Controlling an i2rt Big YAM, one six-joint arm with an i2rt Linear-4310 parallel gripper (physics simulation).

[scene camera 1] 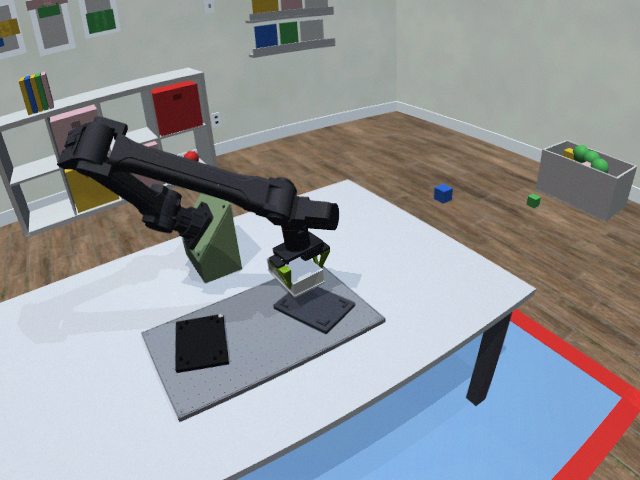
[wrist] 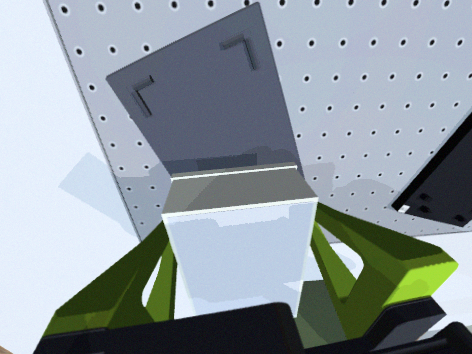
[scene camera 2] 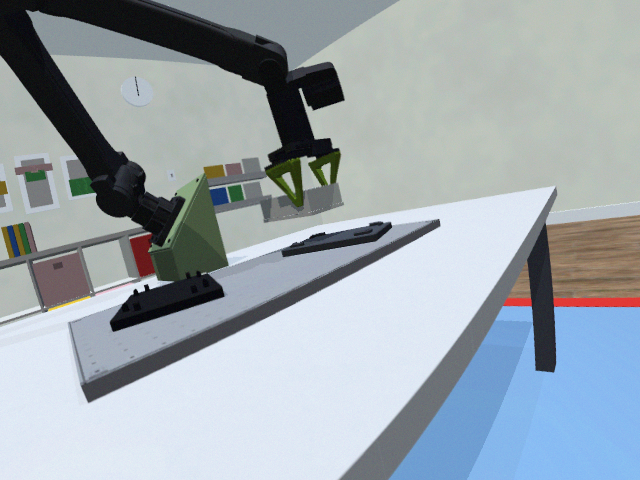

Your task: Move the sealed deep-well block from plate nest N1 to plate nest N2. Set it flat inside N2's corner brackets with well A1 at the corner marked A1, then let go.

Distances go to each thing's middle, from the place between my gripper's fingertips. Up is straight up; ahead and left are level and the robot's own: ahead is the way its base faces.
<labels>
I see my gripper 40 mm past the white block [scene camera 2: 316,200] and 10 mm to the left of it.
</labels>
